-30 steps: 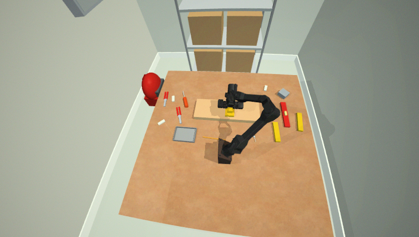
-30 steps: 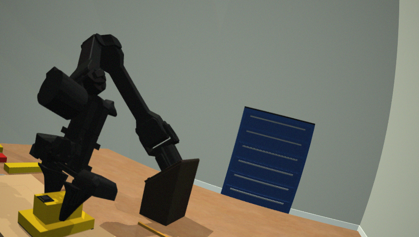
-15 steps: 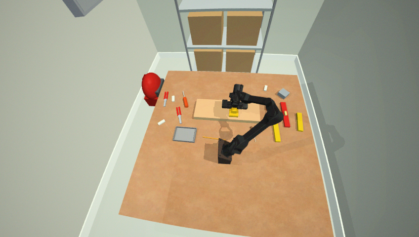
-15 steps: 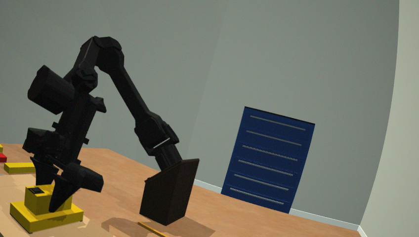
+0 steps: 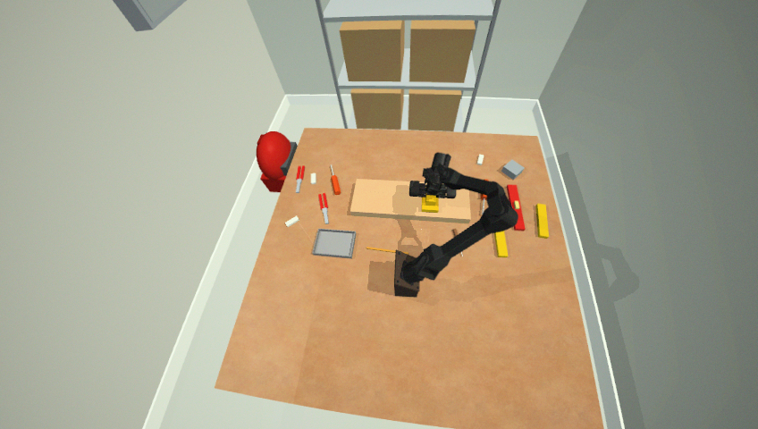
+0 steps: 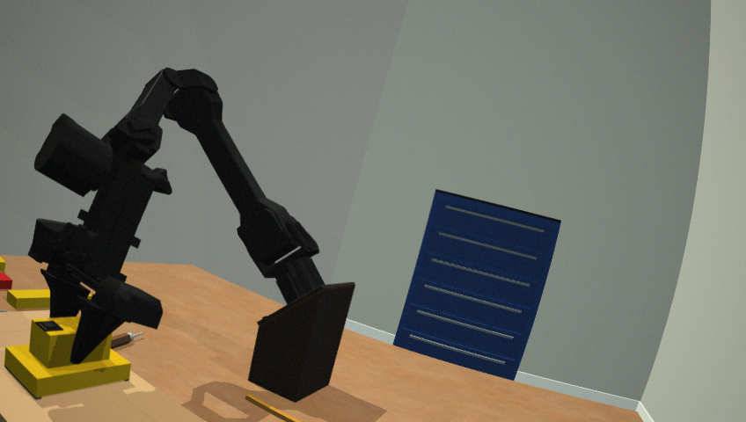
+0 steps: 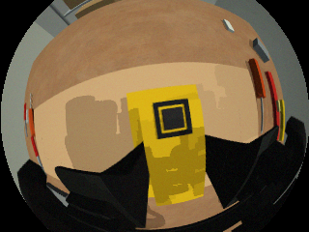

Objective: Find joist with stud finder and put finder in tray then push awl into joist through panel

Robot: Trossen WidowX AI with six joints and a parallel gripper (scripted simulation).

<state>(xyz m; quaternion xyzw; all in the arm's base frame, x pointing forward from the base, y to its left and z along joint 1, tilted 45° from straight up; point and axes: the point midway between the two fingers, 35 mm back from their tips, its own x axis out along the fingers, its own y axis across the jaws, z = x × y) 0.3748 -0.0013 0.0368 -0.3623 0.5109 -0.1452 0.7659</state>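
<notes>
My gripper tip is 29 cm past the grey tray, 36 cm to the right of it and 5 cm above it. From my gripper tip the other things lie so: red level 6 cm ahead, 38 cm to the right, 5 cm below; awl 18 cm behind, 15 cm to the right, 6 cm below; yellow stud finder 1 cm ahead, 2 cm above.
</notes>
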